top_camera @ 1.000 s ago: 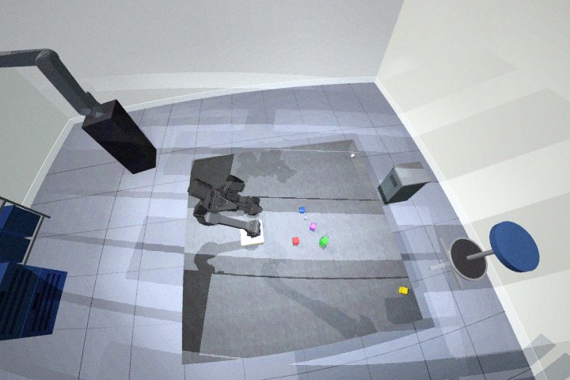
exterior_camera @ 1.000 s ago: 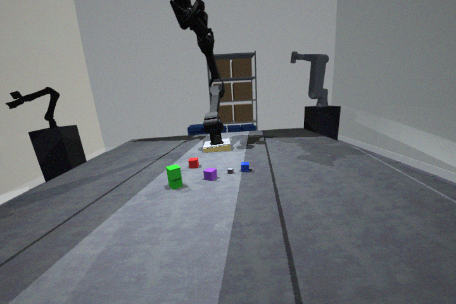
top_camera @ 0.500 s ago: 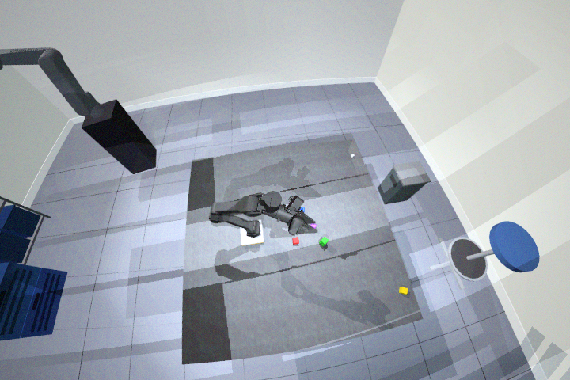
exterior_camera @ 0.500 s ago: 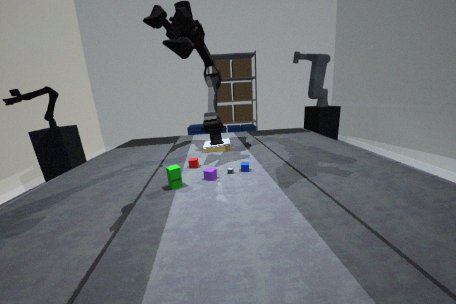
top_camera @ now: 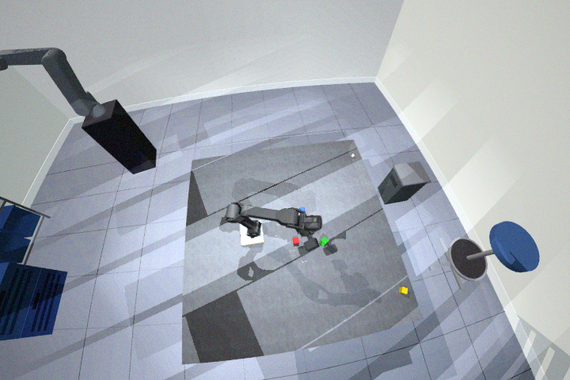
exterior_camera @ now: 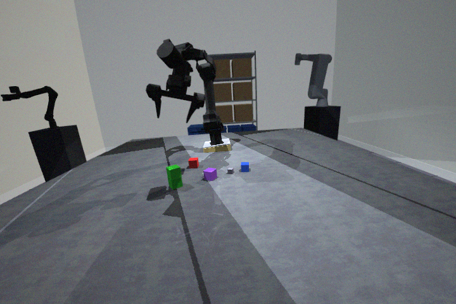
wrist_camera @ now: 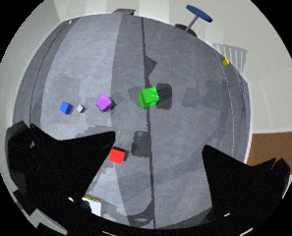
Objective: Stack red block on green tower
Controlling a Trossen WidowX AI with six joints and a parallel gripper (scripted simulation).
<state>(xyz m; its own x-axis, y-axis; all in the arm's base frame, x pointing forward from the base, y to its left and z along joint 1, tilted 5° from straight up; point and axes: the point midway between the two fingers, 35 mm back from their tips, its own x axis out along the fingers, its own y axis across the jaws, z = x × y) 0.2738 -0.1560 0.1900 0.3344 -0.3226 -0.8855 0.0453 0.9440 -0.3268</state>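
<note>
Right now my gripper tip is 18 cm above the red block, 6 cm past it and 5 cm to the right of it. Also, from my gripper tip: purple block 18 cm below, 10 cm to the left, 7 cm ahead; then small grey cube 18 cm below, 17 cm to the left, 5 cm ahead; then blue block 23 cm to the left, 18 cm below, 4 cm ahead.
</note>
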